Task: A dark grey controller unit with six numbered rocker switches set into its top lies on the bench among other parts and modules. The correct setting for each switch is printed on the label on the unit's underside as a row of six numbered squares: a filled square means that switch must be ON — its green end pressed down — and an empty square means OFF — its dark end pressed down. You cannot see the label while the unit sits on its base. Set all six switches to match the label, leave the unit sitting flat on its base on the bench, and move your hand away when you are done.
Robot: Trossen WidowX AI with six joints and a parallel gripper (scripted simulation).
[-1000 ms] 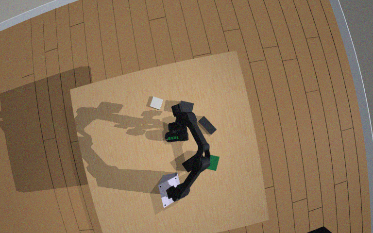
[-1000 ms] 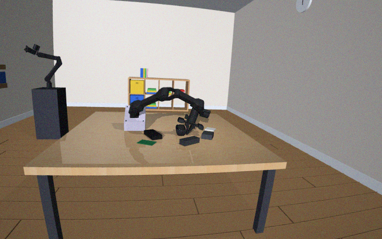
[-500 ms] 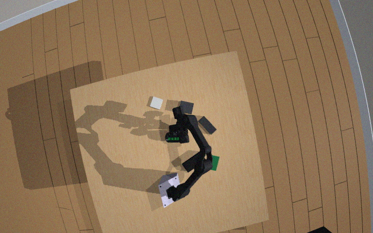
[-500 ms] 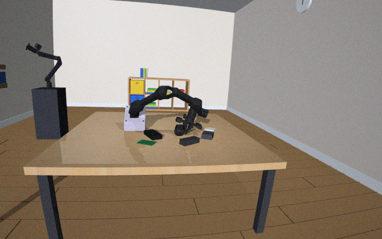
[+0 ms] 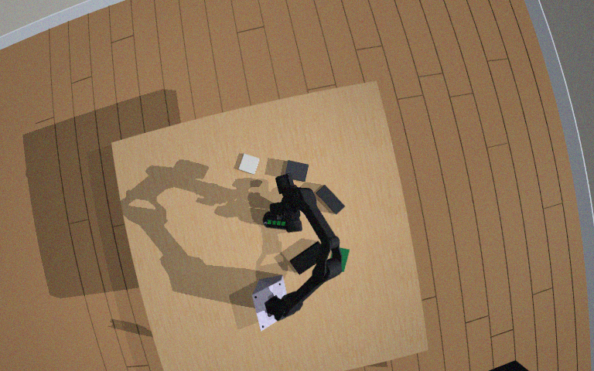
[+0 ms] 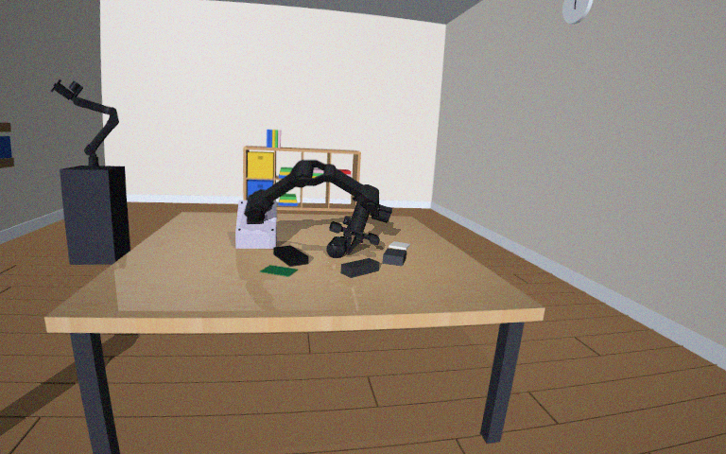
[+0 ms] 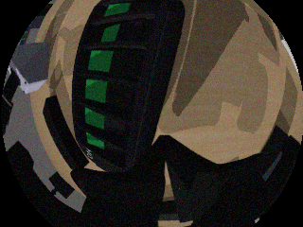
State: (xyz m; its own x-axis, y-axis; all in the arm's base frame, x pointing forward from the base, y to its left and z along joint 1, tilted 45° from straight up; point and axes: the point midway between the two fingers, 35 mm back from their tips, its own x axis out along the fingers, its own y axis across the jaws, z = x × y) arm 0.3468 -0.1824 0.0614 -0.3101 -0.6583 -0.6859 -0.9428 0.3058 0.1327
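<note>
Now: the dark grey square block 17 cm ahead of my gripper tip, 6 cm to the right of it and 1 cm above it. Also, from my gripper tip: dark grey oblong block (17 cm to the right, 1 cm ahead, 1 cm above); then white block (25 cm ahead, 14 cm to the left); then black block (21 cm behind, 2 cm to the right).
</note>
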